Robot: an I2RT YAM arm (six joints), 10 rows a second.
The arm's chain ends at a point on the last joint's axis. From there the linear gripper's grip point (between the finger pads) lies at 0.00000 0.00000 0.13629 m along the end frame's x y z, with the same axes.
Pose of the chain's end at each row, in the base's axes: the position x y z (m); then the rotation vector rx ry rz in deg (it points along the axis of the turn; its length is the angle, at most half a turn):
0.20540, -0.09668, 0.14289, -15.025, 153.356, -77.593
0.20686, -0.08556, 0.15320, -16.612, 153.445, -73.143
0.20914, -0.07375, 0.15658, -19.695, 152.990, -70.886
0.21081, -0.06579, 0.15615, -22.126, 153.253, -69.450
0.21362, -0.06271, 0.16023, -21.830, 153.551, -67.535
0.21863, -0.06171, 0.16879, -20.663, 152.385, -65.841
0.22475, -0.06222, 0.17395, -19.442, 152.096, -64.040
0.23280, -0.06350, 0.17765, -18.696, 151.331, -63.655
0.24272, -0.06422, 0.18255, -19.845, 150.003, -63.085
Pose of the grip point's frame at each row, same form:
0.23179, -0.20365, 0.06266, -15.025, 153.356, -77.593
0.23773, -0.18764, 0.06833, -16.612, 153.445, -73.143
0.24407, -0.17270, 0.06961, -19.695, 152.990, -70.886
0.24724, -0.16254, 0.06734, -22.126, 153.253, -69.450
0.25080, -0.15730, 0.06943, -21.830, 153.551, -67.535
0.25905, -0.15454, 0.07755, -20.663, 152.385, -65.841
0.26668, -0.15317, 0.08151, -19.442, 152.096, -64.040
0.27630, -0.15415, 0.08565, -18.696, 151.331, -63.655
0.28968, -0.15376, 0.09116, -19.845, 150.003, -63.085

